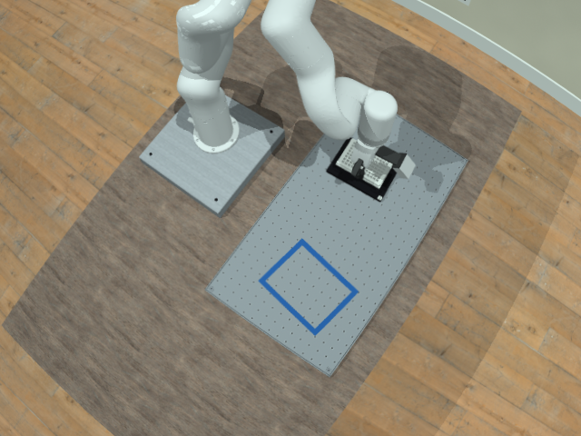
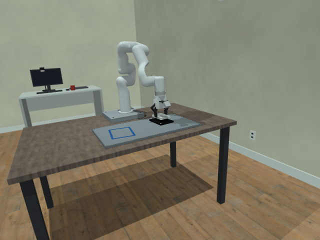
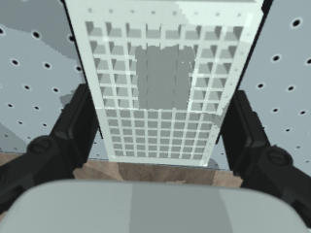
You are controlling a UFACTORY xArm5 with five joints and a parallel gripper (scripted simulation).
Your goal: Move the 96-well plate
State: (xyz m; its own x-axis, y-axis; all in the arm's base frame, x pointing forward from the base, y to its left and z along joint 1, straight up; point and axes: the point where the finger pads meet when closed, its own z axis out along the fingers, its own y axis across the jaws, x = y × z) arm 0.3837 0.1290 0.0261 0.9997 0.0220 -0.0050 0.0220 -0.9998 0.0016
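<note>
My gripper is now 50 mm above the black plate nest N1. Round my hand: white 96-well plate (10 mm below).
</note>
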